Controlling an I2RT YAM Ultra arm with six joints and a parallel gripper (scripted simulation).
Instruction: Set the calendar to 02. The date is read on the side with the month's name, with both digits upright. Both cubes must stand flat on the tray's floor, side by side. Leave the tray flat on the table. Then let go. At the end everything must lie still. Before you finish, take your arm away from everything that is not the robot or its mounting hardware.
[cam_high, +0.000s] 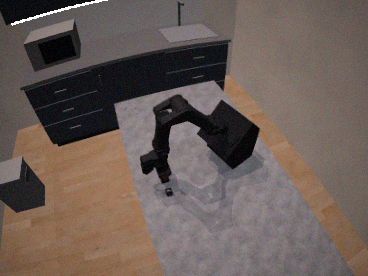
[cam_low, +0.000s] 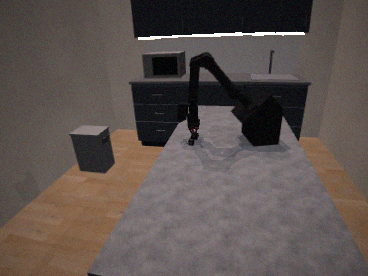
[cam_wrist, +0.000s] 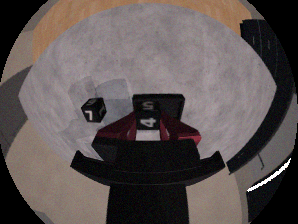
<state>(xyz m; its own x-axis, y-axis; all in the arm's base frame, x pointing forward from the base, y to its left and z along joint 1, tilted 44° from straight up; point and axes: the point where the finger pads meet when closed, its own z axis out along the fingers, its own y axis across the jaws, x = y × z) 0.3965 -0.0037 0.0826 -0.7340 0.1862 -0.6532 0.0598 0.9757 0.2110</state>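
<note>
Right now the dark calendar cube is right at my hand. From my hand the other things lie so: dark tray 20 mm to the right, 20 mm below.
</note>
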